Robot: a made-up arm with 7 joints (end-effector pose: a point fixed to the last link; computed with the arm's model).
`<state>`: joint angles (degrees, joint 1 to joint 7).
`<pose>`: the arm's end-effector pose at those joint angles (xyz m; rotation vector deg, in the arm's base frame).
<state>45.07 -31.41 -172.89 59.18 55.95 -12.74 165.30</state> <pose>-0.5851 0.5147 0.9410 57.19 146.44 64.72</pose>
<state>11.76 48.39 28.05 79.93 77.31 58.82 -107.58</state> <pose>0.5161 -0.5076 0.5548 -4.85 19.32 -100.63</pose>
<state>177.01 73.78 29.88 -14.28 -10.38 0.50 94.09</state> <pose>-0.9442 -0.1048 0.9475 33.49 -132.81 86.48</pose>
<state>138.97 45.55 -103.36 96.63 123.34 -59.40 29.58</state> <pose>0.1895 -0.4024 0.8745 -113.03 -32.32 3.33</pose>
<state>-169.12 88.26 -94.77 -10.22 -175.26 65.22 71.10</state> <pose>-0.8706 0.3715 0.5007 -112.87 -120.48 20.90</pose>
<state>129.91 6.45 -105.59 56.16 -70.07 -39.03 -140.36</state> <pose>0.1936 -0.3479 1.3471 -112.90 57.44 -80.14</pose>
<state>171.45 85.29 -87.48 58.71 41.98 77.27 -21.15</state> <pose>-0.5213 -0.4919 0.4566 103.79 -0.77 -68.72</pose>
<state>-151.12 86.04 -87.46 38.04 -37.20 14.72 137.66</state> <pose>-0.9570 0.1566 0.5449 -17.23 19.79 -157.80</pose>
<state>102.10 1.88 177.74 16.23 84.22 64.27 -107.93</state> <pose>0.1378 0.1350 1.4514 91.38 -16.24 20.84</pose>
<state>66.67 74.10 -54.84 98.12 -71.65 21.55 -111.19</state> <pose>0.5842 -0.3361 0.3570 -96.82 -15.47 39.51</pose>
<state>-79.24 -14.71 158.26 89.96 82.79 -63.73 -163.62</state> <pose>0.2330 -0.5341 0.8666 89.96 -17.41 -9.13</pose>
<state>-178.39 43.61 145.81 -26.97 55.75 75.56 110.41</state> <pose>-0.6804 -0.1649 1.1722 -67.49 -30.56 -77.87</pose>
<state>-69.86 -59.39 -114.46 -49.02 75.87 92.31 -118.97</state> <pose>-0.0223 -0.6850 1.1492 -83.76 -101.47 -97.15</pose>
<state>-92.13 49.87 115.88 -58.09 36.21 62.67 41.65</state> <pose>-0.3358 0.6451 1.0131 -68.69 -99.94 -57.35</pose>
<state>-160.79 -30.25 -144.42 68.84 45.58 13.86 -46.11</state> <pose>0.5486 -0.5235 0.8330 -10.34 19.20 -62.30</pose>
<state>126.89 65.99 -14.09 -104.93 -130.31 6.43 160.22</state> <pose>-0.2595 0.0115 1.1493 136.07 58.00 83.40</pose>
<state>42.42 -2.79 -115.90 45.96 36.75 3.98 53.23</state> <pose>0.0820 0.3601 1.3645 -51.78 -75.92 24.96</pose>
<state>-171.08 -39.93 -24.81 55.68 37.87 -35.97 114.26</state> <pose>0.2849 -0.2487 1.3602 62.51 -77.72 2.16</pose>
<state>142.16 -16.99 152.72 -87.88 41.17 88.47 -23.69</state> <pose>0.0644 -0.2660 1.2394 84.68 -38.23 23.05</pose>
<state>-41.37 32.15 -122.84 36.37 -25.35 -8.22 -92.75</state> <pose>0.1582 0.3633 1.4202 -76.94 -98.59 -37.05</pose>
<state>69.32 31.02 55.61 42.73 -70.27 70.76 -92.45</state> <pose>0.0350 -0.7062 1.0944 132.22 -60.52 -61.97</pose>
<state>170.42 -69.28 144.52 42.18 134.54 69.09 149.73</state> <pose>0.9184 0.2133 0.5465 98.37 -33.13 -20.25</pose>
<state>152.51 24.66 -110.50 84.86 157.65 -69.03 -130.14</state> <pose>0.1670 -0.3754 0.8794 4.73 33.76 5.42</pose>
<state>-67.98 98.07 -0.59 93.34 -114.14 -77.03 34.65</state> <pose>0.3202 0.2021 0.0256 -38.96 26.61 -42.11</pose>
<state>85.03 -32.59 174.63 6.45 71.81 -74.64 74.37</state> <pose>-0.2012 0.4670 1.3089 7.22 -145.53 -40.16</pose>
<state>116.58 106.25 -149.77 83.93 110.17 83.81 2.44</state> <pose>0.0139 -0.6845 0.5897 19.32 24.81 -42.83</pose>
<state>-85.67 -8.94 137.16 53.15 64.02 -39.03 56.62</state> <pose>0.3220 -0.4312 1.2934 -136.96 -7.75 -57.37</pose>
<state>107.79 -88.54 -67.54 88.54 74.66 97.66 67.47</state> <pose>0.3689 0.3210 0.7987 59.71 -94.16 97.25</pose>
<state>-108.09 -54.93 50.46 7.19 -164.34 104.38 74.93</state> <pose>0.2041 -0.7522 0.9689 -16.79 134.63 -57.90</pose>
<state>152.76 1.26 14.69 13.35 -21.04 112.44 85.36</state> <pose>-0.2045 -0.0710 1.3120 5.17 93.62 -91.09</pose>
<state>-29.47 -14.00 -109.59 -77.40 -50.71 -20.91 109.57</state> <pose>0.3575 -0.4277 1.1374 126.53 -32.48 -5.20</pose>
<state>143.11 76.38 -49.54 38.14 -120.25 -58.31 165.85</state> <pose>-0.6309 -0.6258 0.3627 71.34 43.23 -110.63</pose>
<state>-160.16 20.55 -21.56 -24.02 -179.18 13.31 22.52</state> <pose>-0.0631 0.1762 1.5169 -26.14 -72.03 -9.82</pose>
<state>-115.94 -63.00 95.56 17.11 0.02 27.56 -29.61</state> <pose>0.6177 -0.7065 0.9500 92.60 -25.85 -0.48</pose>
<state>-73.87 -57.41 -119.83 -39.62 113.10 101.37 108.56</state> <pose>0.0506 -0.5809 1.1614 -41.18 -82.19 50.83</pose>
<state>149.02 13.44 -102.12 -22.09 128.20 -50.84 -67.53</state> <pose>-0.2326 -0.0480 1.5127 -107.24 -49.06 -60.76</pose>
